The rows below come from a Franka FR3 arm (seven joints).
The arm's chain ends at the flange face. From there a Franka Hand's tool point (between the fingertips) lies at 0.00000 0.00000 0.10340 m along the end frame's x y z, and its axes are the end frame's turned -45 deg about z.
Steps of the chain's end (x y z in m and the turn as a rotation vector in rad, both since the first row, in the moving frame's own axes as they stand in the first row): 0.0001 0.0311 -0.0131 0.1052 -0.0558 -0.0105; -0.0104 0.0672 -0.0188 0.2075 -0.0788 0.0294; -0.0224 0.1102 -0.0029 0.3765 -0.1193 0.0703
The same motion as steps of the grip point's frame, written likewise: -0.0184 0.0103 -0.0138 0.1138 0.0349 -0.0105; -0.0452 0.0195 -0.0213 0.2024 0.0910 0.0294; -0.0742 0.0275 -0.0109 0.3506 0.1819 0.0703
